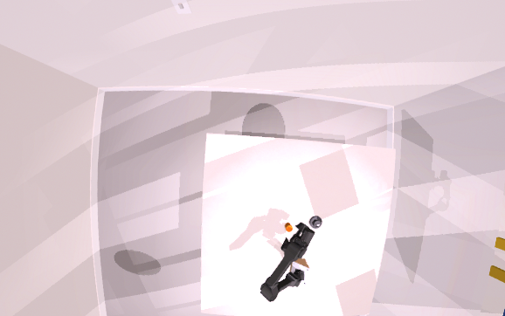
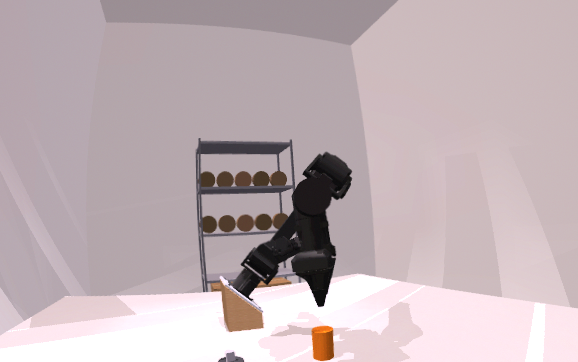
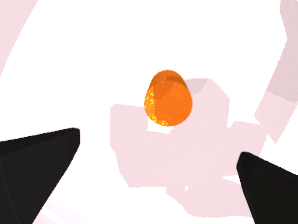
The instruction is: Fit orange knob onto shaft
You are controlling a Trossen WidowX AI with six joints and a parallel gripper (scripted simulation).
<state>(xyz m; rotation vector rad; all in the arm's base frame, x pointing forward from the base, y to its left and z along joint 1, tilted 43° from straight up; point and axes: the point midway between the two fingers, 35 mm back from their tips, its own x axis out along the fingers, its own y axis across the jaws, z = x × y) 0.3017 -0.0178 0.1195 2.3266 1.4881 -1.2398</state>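
Right now my gripper tip is 10 mm past the orange knob and 80 mm above it. Also, from my gripper tip: silver shaft 10 mm ahead, 180 mm to the right, 90 mm below.
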